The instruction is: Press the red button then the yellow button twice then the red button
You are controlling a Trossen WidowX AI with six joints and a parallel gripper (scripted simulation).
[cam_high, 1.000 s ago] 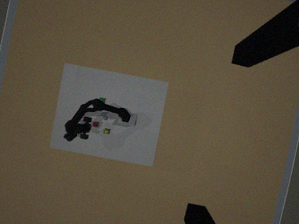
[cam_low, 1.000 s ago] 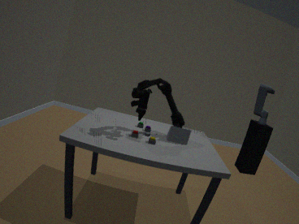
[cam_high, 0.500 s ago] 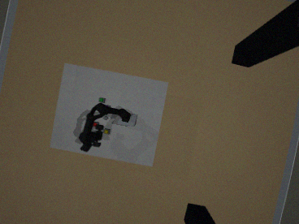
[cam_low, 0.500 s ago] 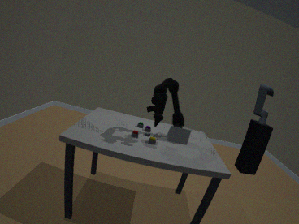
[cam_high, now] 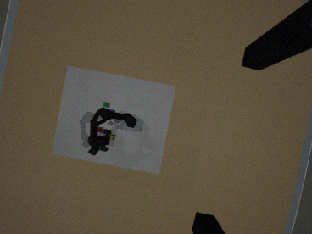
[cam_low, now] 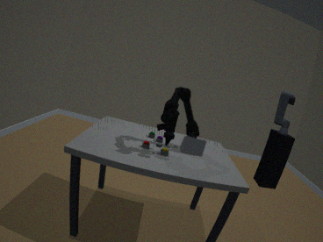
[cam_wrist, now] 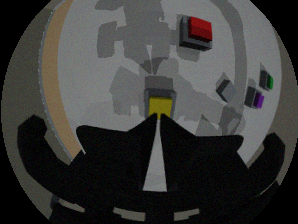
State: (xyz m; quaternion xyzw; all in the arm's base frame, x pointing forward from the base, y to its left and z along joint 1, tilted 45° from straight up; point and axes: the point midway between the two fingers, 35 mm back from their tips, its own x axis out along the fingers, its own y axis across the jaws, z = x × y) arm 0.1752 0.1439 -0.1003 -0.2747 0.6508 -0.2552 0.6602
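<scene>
My gripper tip is now 30 mm above the yellow button. From my gripper tip the other things lie so: red button 130 mm ahead, 50 mm to the right, 30 mm below; green button 310 mm to the right, 110 mm ahead, 30 mm below.
</scene>
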